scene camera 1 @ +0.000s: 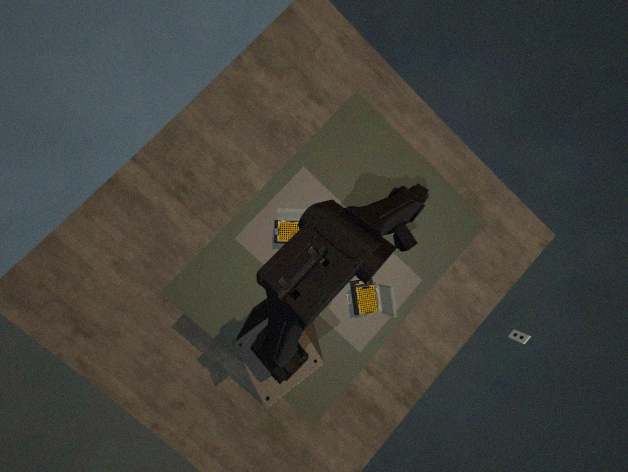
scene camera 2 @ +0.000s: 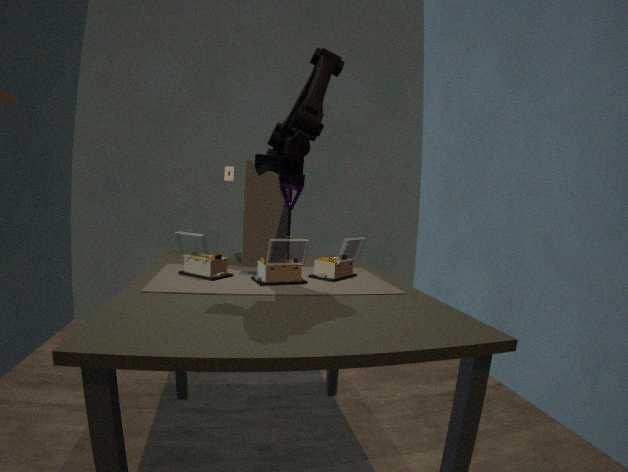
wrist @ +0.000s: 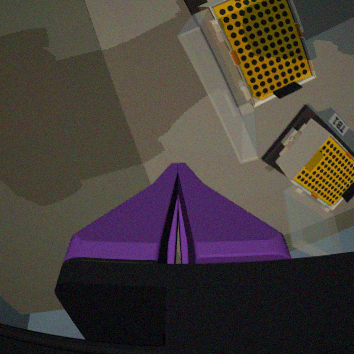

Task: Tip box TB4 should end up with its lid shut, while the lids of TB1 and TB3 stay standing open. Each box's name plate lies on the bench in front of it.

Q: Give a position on a pale mat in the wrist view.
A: At 171, 118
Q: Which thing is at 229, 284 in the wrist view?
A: My gripper.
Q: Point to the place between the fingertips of my gripper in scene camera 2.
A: At 289, 209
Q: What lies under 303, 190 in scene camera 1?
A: A pale mat.
